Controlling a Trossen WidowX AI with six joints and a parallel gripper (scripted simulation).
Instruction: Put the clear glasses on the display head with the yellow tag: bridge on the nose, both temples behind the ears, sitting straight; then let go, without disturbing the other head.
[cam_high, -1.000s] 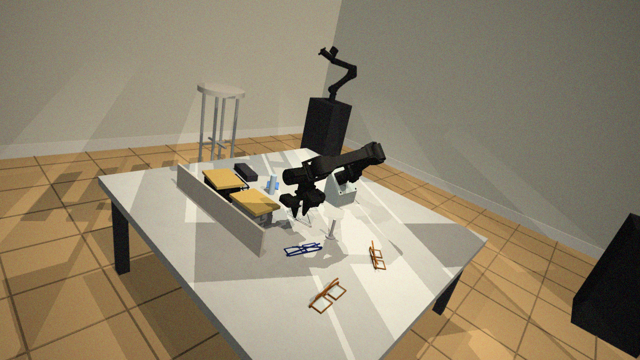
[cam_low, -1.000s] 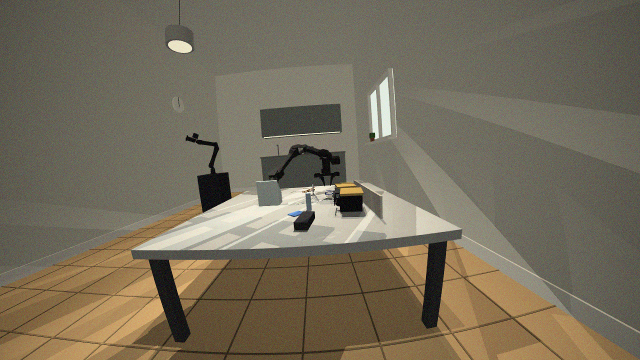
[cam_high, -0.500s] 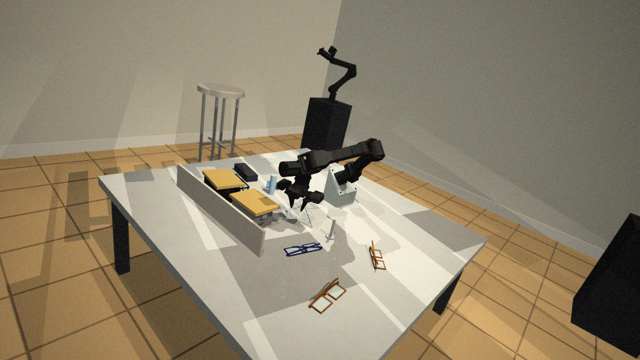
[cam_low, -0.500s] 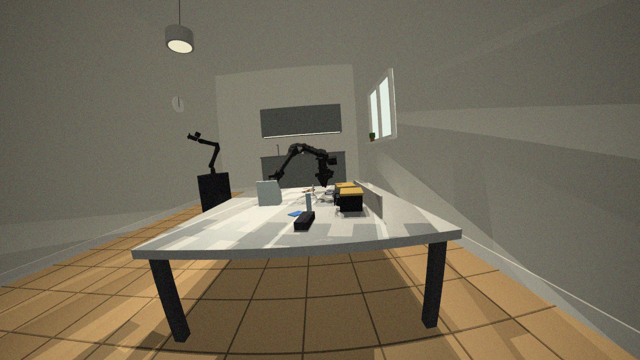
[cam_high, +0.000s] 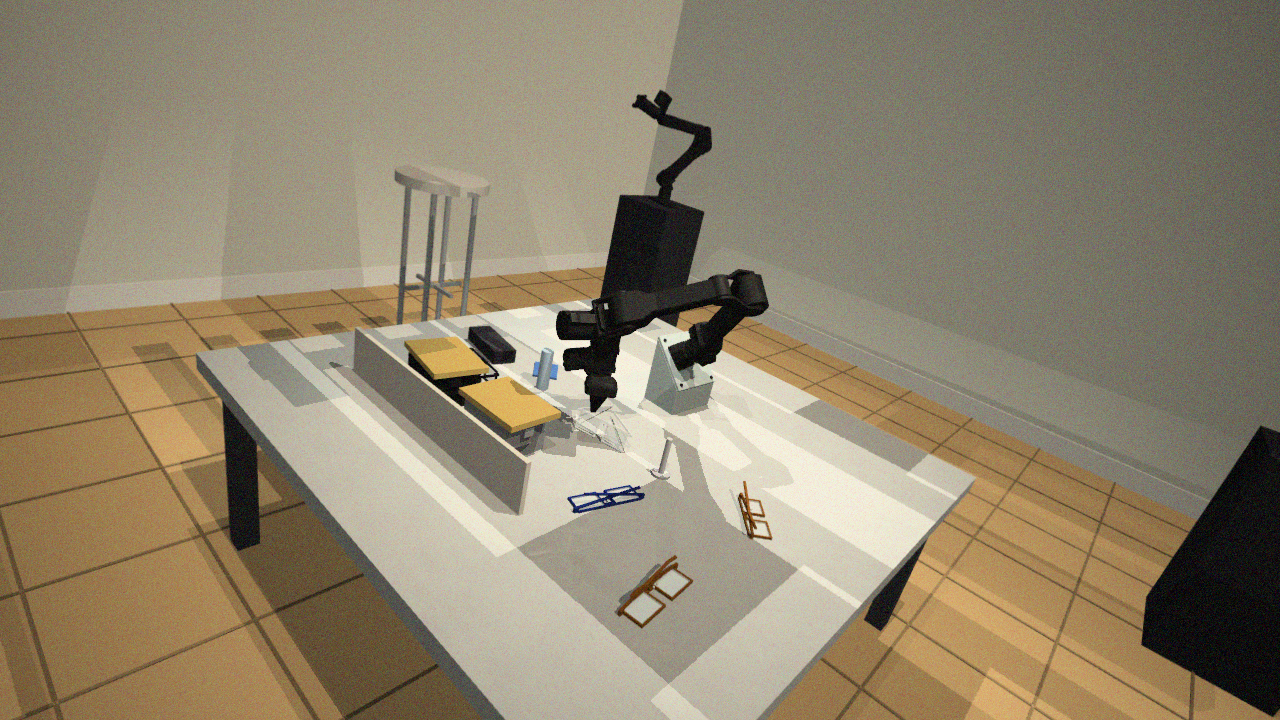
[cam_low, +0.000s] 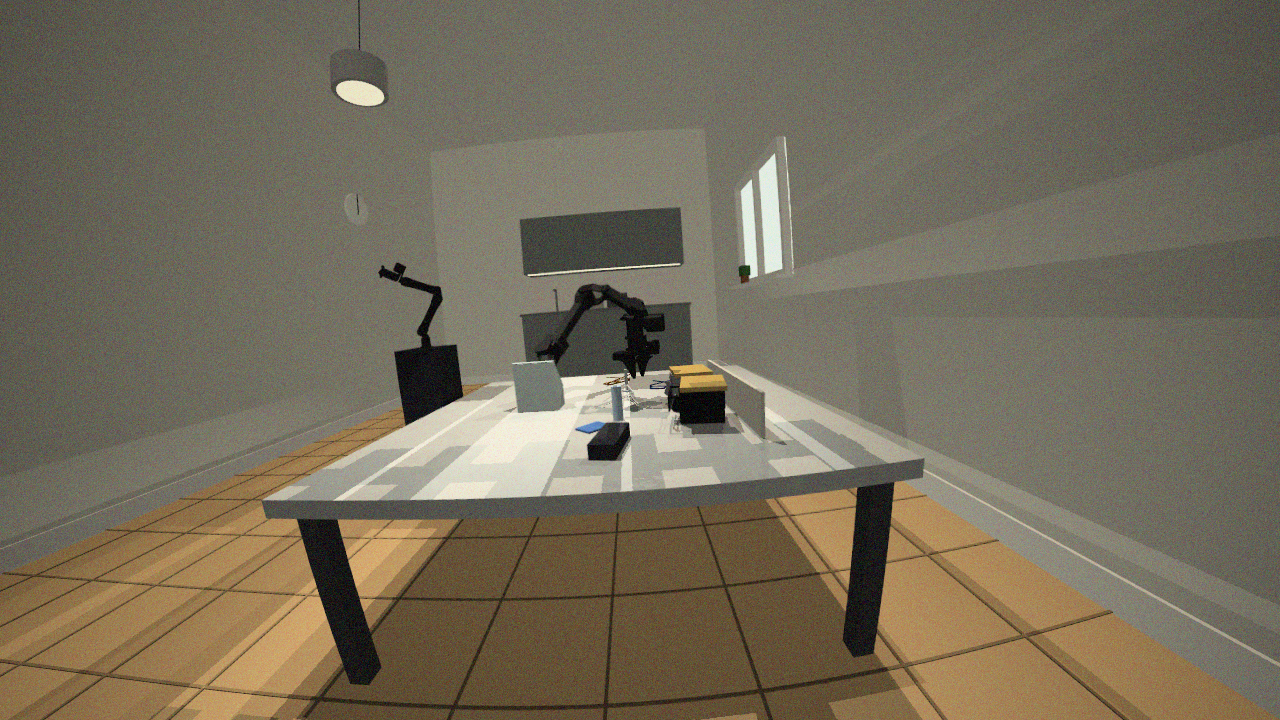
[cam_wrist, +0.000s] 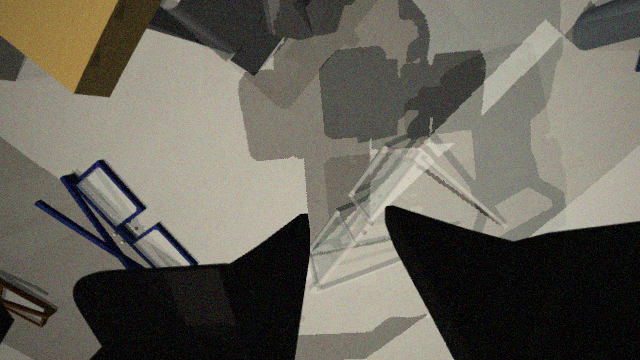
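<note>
Now: the grey post 40 mm behind my gripper tip, 180 mm to the left of it and 60 mm below it. From my gripper tip the other things lie so: grey wall panel: 270 mm ahead, 180 mm to the right, 30 mm below; blue card: 140 mm behind, 290 mm to the right, 80 mm below; head: 140 mm ahead, 280 mm to the right, 20 mm below.
</note>
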